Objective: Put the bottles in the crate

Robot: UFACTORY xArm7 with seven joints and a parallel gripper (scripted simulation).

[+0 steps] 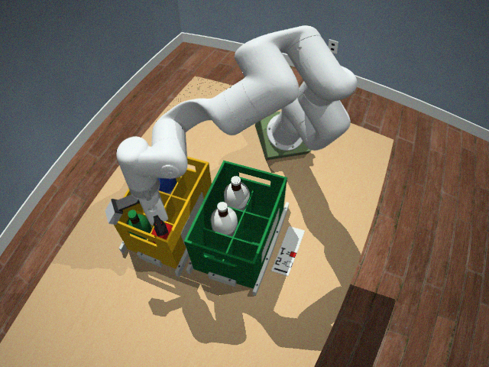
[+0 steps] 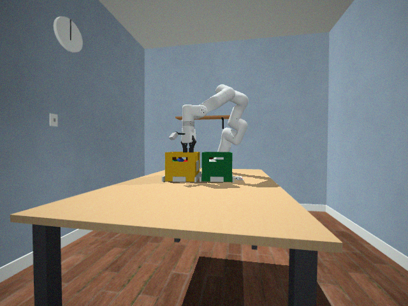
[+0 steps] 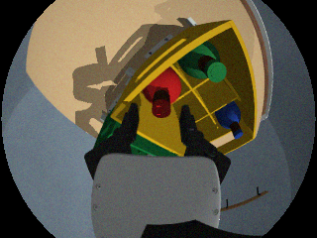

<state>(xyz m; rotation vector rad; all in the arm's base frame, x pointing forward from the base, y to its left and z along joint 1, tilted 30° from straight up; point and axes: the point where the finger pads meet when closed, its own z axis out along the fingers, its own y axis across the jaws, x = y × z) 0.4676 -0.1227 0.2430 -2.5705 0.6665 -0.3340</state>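
The red-labelled bottle is 9 cm below my hand. Round my hand: green-labelled bottle 3 cm ahead, 8 cm to the right, 9 cm below; blue bottle 14 cm behind, 15 cm to the right, 9 cm below; yellow crate 7 cm behind, 7 cm to the right, 10 cm below.
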